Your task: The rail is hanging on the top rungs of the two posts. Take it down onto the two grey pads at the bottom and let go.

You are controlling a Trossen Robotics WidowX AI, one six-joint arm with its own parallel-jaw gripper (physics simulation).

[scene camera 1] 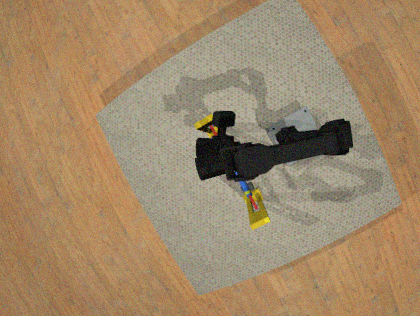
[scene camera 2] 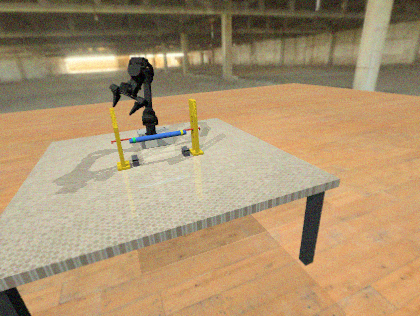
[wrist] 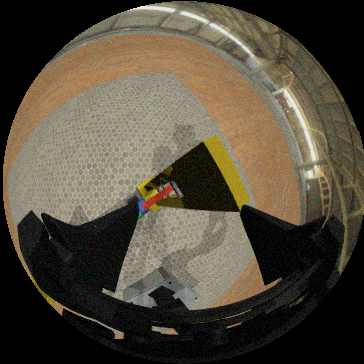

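Seen in the pictures: gripper, fingertip midpoint: (scene camera 1: 212,131) (scene camera 2: 121,111) (wrist: 191,209); arm's base at its link origin: (scene camera 1: 284,136) (scene camera 2: 151,134) (wrist: 161,293).
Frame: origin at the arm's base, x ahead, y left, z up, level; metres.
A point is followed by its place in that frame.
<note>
The rail is blue with red ends. In scene camera 2 the rail (scene camera 2: 157,136) {z 0.061, x 0.271, y -0.026 m} hangs level between two yellow posts (scene camera 2: 117,137) {z 0.094, x 0.278, y -0.220 m} (scene camera 2: 194,125) {z 0.095, x 0.308, y 0.171 m}, above two small dark grey pads (scene camera 2: 135,160) {z -0.042, x 0.276, y -0.158 m} (scene camera 2: 185,151) {z -0.045, x 0.297, y 0.110 m}. In scene camera 1 the arm hides the rail's middle; a blue part of the rail (scene camera 1: 243,185) {z 0.069, x 0.269, y 0.071 m} shows beside one post (scene camera 1: 258,216) {z 0.189, x 0.273, y 0.172 m}, and the other post (scene camera 1: 204,123) {z 0.225, x 0.246, y -0.211 m} shows past the arm. My gripper (scene camera 2: 123,110) {z 0.208, x 0.239, y -0.175 m} (wrist: 191,209) {z 0.208, x 0.239, y -0.175 m} is open and empty, higher than the rail. In the wrist view the rail's red end (wrist: 159,198) {z 0.069, x 0.241, y -0.193 m} and one post (wrist: 227,172) {z 0.225, x 0.246, y -0.214 m} show beyond the fingers.
The arm's grey base plate (scene camera 1: 300,120) {z -0.001, x -0.104, y -0.019 m} (wrist: 187,295) {z 0.001, x -0.097, y -0.039 m} is on the patterned table (scene camera 1: 165,200) {z -0.075, x 0.691, y -0.048 m} (scene camera 2: 150,210) {z -0.075, x 0.705, y -0.190 m}. The yellow posts rise upright close to the open fingers' side of the arm. A wooden floor (scene camera 1: 50,200) (scene camera 2: 370,240) surrounds the table.
</note>
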